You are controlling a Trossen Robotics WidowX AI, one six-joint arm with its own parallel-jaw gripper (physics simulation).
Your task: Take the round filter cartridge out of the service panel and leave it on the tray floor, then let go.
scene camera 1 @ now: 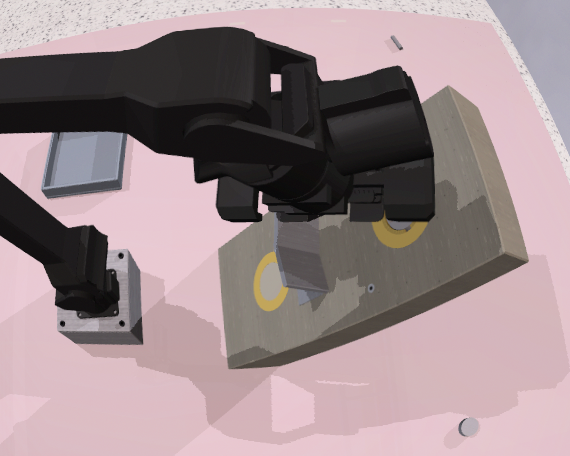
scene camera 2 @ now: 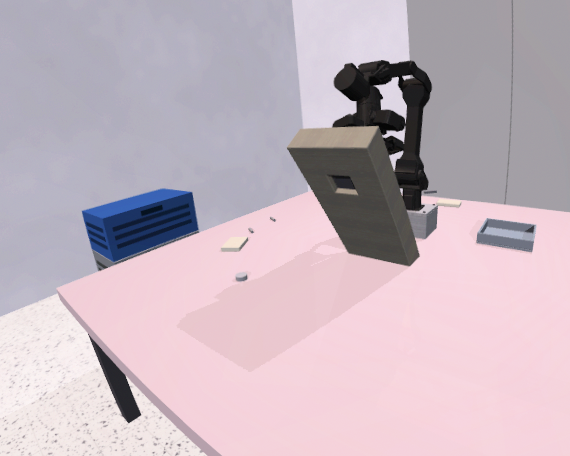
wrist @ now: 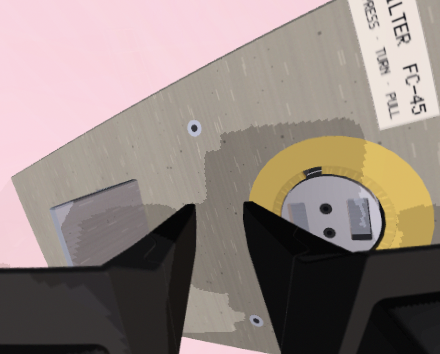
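The round filter cartridge (scene camera 1: 398,224) (wrist: 341,187), a grey disc with two dark holes and two raised lugs, sits inside a yellow ring (scene camera 1: 397,243) (wrist: 320,150) on the tilted service panel (scene camera 1: 440,245) (scene camera 2: 370,225) (wrist: 250,90). My gripper (wrist: 219,211) is partly open and empty in the wrist view. Its tips are over the panel face left of the cartridge, and the right finger covers the disc's lower left. In scene camera 1 the gripper body hides the tips and most of the cartridge. The grey tray (scene camera 1: 82,191) (scene camera 2: 505,243) lies on the table, empty.
A grey angled flap (scene camera 1: 302,252) (wrist: 105,220) stands out from the panel, beside a second yellow ring (scene camera 1: 259,285). The arm base (scene camera 1: 134,300) (scene camera 2: 426,222) is near the panel. A grey cylinder (scene camera 1: 469,427) (scene camera 2: 241,276) and a cream block (scene camera 2: 235,244) lie on the table.
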